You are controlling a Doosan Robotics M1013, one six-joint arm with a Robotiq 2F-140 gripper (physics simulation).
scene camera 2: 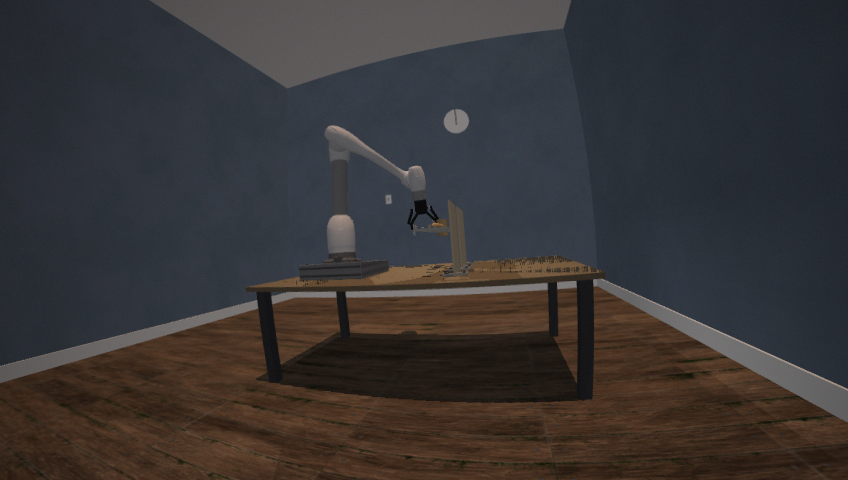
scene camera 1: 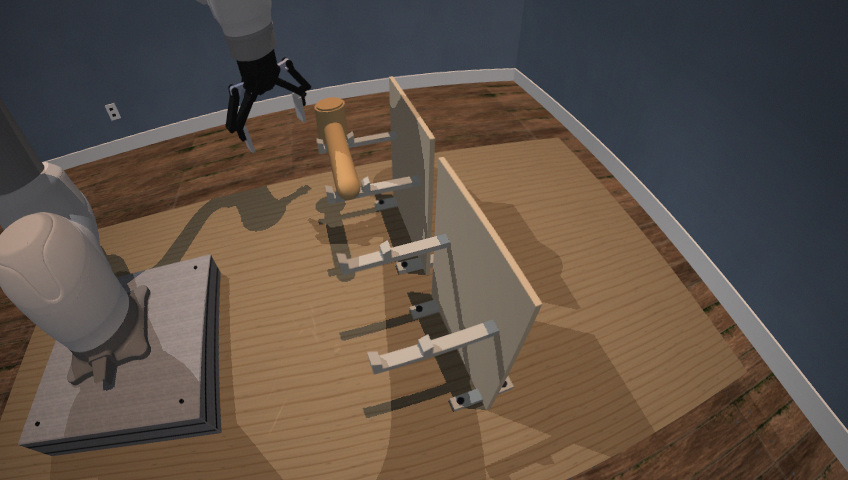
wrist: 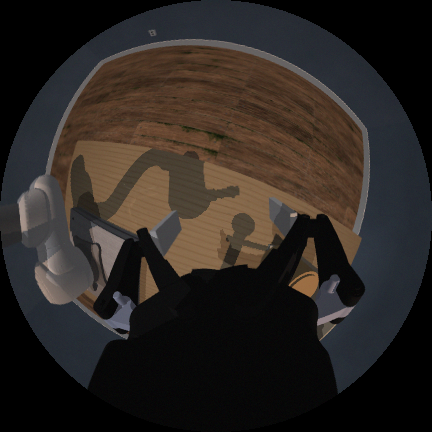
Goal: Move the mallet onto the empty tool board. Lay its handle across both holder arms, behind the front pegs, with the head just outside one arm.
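Frame: origin at the arm's base, x left, y down, z back, level; metres.
Seen in the pictures: gripper, fingertip midpoint: (scene camera 2: 424,233) (scene camera 1: 276,133) (wrist: 223,213); arm's base at its link origin: (scene camera 2: 342,262) (scene camera 1: 112,334) (wrist: 89,260).
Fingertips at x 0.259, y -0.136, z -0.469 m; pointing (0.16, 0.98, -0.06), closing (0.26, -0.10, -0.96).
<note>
Offsets run from my fingertips to a thing's top centre. "spot": to the spot under its first point.
The orange wooden mallet (scene camera 1: 340,155) (scene camera 2: 441,226) lies across the two holder arms of the far tool board (scene camera 1: 411,172), its head {dx -0.079, dy -0.071, dz -0.111 m} (scene camera 1: 329,116) just outside the farther arm and its handle pointing to the near board. In the wrist view part of the mallet head {spot: dx -0.067, dy -0.075, dz -0.109 m} (wrist: 304,285) shows beside the right finger. The near tool board (scene camera 1: 484,279) is empty; its two holder arms (scene camera 1: 393,252) (scene camera 1: 434,346) stick out towards the robot base, each with an upturned front peg. My gripper (scene camera 1: 274,128) (scene camera 2: 423,224) (wrist: 223,213) is wide open and empty, above and to the left of the mallet head in scene camera 1.
The robot base plate (scene camera 1: 172,333) (scene camera 2: 357,270) stands on the wooden table (scene camera 1: 285,368) (scene camera 2: 505,281), left of the boards. The boards stand upright on small screwed feet, close together end to end. Blue walls surround the table.
</note>
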